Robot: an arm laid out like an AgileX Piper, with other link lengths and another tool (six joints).
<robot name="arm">
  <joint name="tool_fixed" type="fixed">
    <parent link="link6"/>
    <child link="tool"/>
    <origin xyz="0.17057 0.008 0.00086" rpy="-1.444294 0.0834 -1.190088"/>
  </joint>
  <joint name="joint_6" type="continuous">
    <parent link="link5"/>
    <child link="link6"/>
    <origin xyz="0.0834 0 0.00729"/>
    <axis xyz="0.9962 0 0.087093"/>
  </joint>
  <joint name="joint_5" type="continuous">
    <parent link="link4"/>
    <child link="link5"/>
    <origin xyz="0 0 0"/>
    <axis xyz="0 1 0"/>
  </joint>
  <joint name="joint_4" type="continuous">
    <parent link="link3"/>
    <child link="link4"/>
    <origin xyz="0.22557 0 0.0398"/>
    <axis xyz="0.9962 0 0.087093"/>
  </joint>
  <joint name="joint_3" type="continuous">
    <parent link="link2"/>
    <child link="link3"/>
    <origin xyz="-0.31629 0 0.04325"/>
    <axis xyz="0 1 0"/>
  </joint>
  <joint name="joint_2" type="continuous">
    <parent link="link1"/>
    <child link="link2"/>
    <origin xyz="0 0 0"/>
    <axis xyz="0 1 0"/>
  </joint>
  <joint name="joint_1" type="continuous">
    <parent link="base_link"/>
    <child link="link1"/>
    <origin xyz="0 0 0.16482"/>
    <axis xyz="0 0 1"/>
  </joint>
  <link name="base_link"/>
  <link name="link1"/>
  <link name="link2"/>
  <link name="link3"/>
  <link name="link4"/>
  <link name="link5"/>
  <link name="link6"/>
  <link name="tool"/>
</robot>
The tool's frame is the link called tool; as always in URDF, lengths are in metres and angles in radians. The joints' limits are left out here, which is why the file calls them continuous.
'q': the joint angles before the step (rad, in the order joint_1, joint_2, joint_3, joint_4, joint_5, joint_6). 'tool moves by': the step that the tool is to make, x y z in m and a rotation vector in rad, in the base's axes. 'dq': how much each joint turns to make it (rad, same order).
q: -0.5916 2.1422 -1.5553 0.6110 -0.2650 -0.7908
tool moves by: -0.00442 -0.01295 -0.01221 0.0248 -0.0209 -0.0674
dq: 0.0000 0.0336 -0.0113 0.1205 -0.0470 -0.0619
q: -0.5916 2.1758 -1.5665 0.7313 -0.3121 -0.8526
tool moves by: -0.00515 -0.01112 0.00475 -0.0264 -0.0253 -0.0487
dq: 0.0000 0.0104 -0.0017 0.0280 -0.0638 -0.0109
